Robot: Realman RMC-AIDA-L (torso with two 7-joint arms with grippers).
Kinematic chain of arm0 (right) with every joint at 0, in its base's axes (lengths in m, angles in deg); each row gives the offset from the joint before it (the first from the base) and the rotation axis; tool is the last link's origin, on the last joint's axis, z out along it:
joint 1: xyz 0 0 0.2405 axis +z
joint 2: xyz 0 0 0 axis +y
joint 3: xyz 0 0 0.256 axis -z
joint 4: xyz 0 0 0 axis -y
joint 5: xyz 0 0 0.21 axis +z
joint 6: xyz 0 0 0 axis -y
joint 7: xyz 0 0 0.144 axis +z
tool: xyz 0 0 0
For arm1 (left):
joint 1: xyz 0 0 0.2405 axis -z
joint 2: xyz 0 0 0 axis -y
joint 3: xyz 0 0 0.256 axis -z
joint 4: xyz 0 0 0 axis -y
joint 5: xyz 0 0 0.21 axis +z
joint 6: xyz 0 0 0 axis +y
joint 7: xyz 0 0 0.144 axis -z
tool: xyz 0 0 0
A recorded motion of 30 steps. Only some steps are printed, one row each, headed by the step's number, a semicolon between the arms.
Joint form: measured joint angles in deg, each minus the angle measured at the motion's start. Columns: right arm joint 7, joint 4, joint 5, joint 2, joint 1, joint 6, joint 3; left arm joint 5, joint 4, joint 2, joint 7, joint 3, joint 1, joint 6.
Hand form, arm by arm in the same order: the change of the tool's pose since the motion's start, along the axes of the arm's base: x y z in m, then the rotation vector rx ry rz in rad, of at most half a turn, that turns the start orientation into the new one. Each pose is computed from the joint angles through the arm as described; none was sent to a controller.
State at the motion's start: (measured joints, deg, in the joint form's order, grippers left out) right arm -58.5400 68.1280 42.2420 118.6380 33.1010 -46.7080 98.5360; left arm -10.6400 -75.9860 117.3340 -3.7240 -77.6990 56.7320 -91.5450
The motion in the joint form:
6: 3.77 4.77 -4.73 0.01 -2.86 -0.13 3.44; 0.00 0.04 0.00 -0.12 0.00 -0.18 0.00
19: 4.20 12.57 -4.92 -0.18 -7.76 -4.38 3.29; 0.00 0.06 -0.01 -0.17 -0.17 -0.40 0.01
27: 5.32 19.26 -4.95 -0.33 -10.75 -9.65 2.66; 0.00 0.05 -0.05 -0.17 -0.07 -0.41 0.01
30: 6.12 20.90 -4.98 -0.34 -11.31 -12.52 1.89; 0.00 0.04 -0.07 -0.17 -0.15 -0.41 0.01
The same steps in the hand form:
6: -0.0014 -0.0119 -0.0015 0.0140 -0.0350 0.0201; -0.0015 -0.0002 -0.0001 -0.0015 0.0012 0.0024
19: -0.0029 -0.0295 0.0107 0.0048 -0.0144 0.0135; -0.0031 -0.0007 -0.0005 -0.0034 0.0040 0.0045
27: -0.0087 -0.0439 0.0227 -0.0146 -0.0018 0.0027; -0.0033 -0.0005 0.0001 -0.0019 0.0030 0.0053
30: -0.0081 -0.0484 0.0269 -0.0306 -0.0039 -0.0208; -0.0032 -0.0005 0.0000 -0.0022 0.0042 0.0045

